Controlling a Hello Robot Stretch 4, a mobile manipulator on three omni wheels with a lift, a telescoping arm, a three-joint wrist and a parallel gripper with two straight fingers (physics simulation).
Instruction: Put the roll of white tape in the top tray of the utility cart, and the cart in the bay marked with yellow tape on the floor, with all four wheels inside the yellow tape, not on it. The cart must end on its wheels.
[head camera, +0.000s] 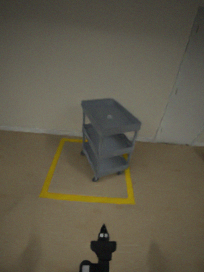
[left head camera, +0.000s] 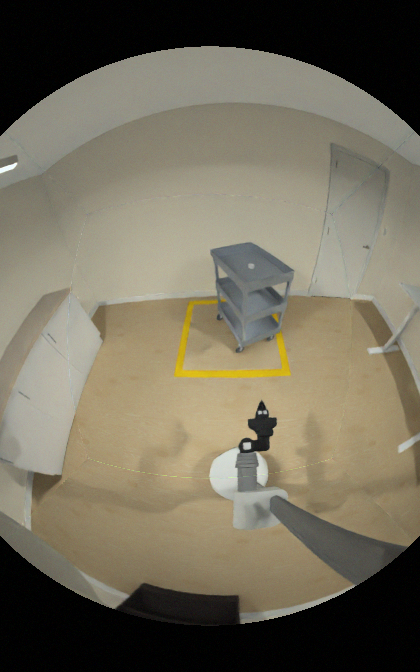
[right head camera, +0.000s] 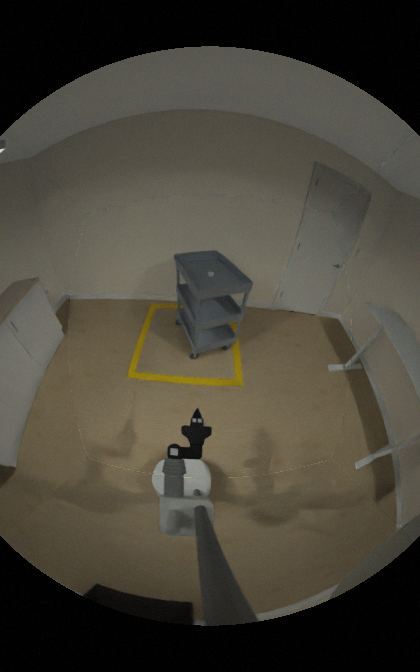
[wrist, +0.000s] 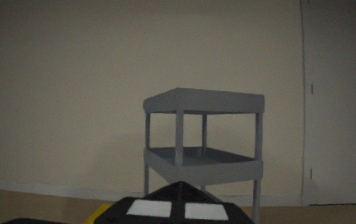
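The grey three-tier utility cart (head camera: 120, 129) (left head camera: 270, 281) (right head camera: 225, 289) (wrist: 220, 102) stands upright, turned at an angle, at the right part of the yellow tape bay (head camera: 90, 199) (left head camera: 232, 373) (right head camera: 185, 380). Three wheels show inside the outline, the right one close to the right tape strip; the back wheel is hidden. The white tape roll (head camera: 109, 116) (left head camera: 251, 266) (right head camera: 211, 274) lies in the top tray. My gripper (head camera: 104, 226) (left head camera: 261, 402) (right head camera: 197, 411) (wrist: 180, 197) is shut and empty, in front of the bay and apart from the cart.
A wall stands close behind the bay, with a door (head camera: 187, 90) (left head camera: 350, 225) (right head camera: 320, 245) at the right. A white cabinet (left head camera: 40, 390) (right head camera: 25, 370) stands at the left. A white-legged table (right head camera: 402, 345) stands at the right. A dark object (left head camera: 185, 605) is at the bottom.
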